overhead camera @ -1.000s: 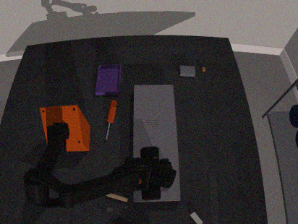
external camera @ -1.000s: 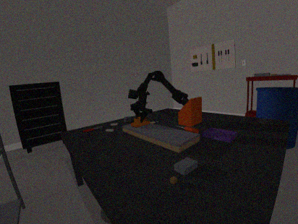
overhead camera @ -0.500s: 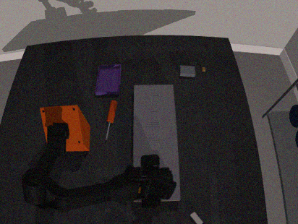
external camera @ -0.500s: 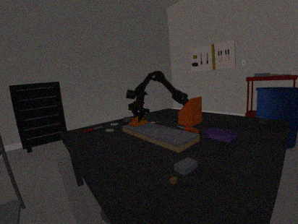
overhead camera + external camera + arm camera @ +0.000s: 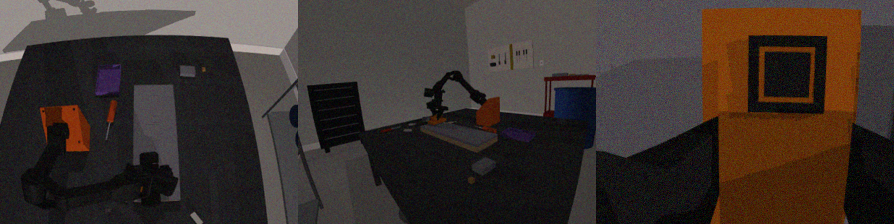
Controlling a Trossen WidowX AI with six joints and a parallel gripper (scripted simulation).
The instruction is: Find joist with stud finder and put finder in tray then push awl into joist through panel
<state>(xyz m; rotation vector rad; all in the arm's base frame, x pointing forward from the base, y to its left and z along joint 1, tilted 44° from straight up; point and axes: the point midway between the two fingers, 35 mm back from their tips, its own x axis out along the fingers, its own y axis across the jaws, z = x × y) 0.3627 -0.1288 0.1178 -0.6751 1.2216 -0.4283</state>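
The purple tray lies 50 cm to the left of my gripper tip, 23 cm behind it and 6 cm below it. Round my gripper tip: square light: 3 cm above, 2 cm ahead; then stud finder: 2 cm above, 1 cm ahead; then awl: 18 cm behind, 7 cm below, 5 cm to the right.
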